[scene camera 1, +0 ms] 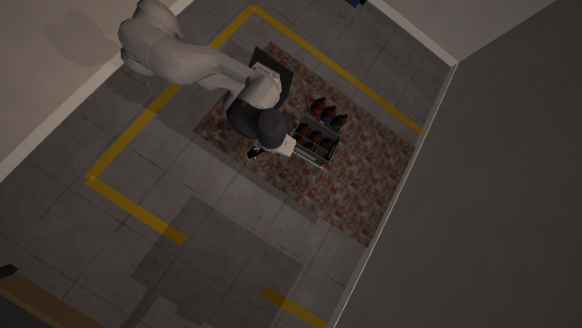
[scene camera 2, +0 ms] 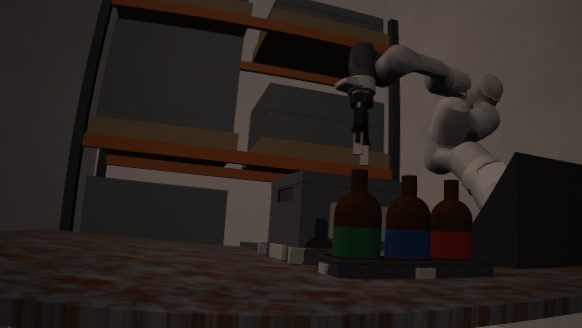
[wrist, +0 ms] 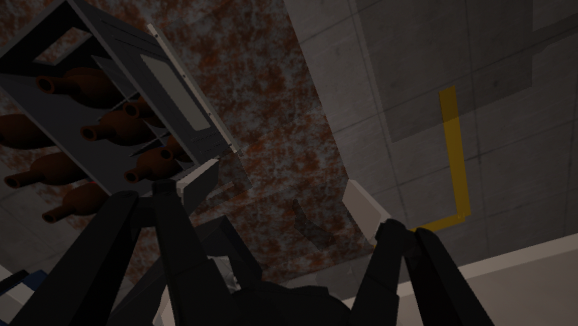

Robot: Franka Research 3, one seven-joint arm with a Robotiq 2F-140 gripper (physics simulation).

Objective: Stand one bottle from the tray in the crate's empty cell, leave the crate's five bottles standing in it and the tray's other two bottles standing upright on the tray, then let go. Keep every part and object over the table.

Scene:
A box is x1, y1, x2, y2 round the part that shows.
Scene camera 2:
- red-label bottle: [430, 180, 472, 260]
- blue-label bottle: [384, 175, 430, 260]
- green-label bottle: [332, 169, 381, 259]
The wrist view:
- my gripper: [8, 159, 494, 325]
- red-label bottle: [42, 181, 109, 223]
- blue-label bottle: [4, 151, 88, 188]
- blue-label bottle: [124, 145, 182, 183]
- blue-label bottle: [36, 67, 124, 108]

